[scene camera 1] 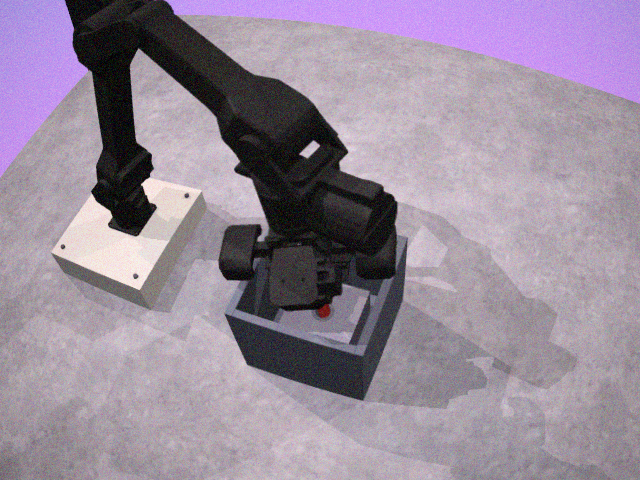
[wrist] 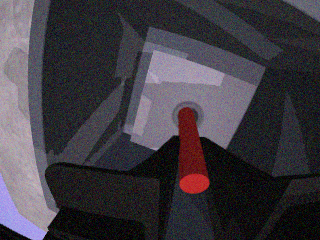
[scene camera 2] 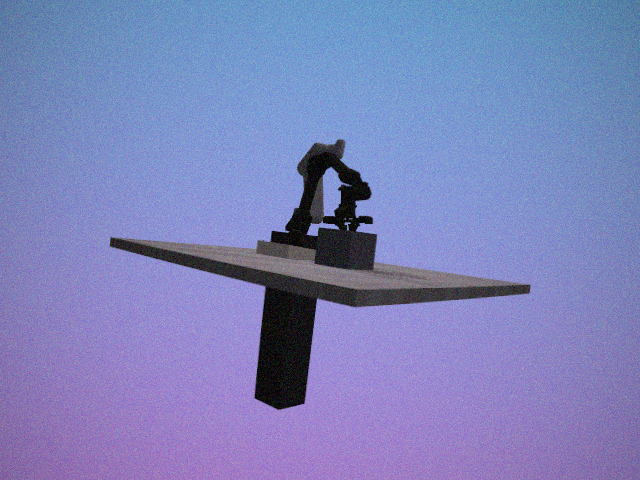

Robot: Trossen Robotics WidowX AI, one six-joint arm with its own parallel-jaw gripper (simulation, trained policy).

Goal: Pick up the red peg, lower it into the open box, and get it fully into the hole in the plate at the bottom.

The gripper shows in scene camera 1, in the wrist view [188, 142] and in scene camera 2. A box shows in scene camera 1, in the wrist view [86, 73] and in scene camera 2. A plate shows in scene camera 1 [349, 311] and in the wrist view [218, 101]; in scene camera 2 it is hidden by the box. One and the same spot on the gripper: [scene camera 1: 343, 260] is [scene camera 2: 355, 219]. The same spot on the box: [scene camera 1: 324, 363] is [scene camera 2: 340, 242].
